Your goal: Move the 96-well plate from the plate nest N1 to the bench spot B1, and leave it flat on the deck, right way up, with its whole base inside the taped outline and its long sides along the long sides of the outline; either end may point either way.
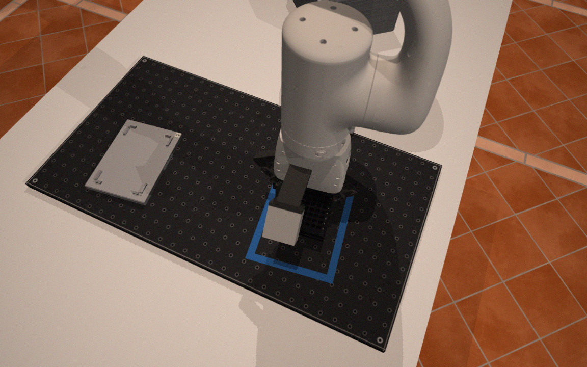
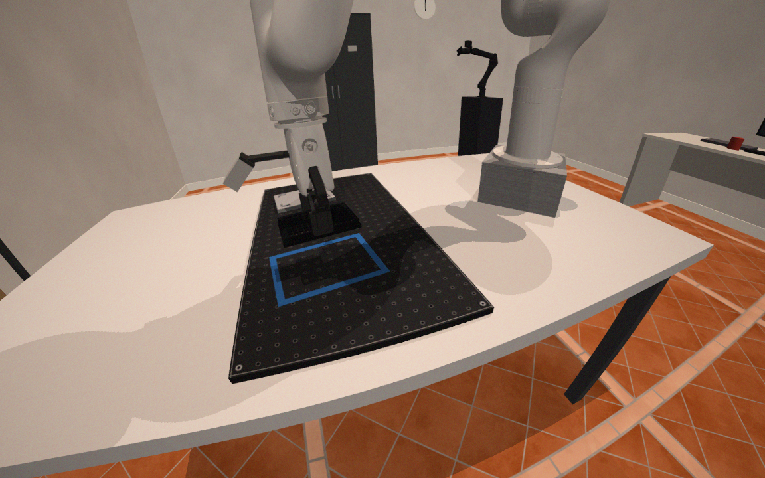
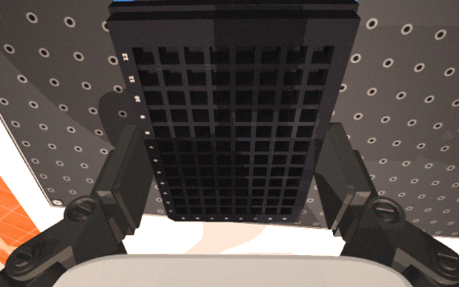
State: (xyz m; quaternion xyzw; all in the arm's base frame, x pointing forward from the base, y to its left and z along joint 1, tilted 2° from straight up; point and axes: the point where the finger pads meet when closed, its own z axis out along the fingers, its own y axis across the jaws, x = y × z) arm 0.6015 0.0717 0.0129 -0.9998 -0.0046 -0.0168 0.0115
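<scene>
My gripper is now 10 mm above the black 96-well plate. From my hand the other things lie so: grey plate nest N1: 340 mm to the right, 90 mm below, 20 mm behind.
</scene>
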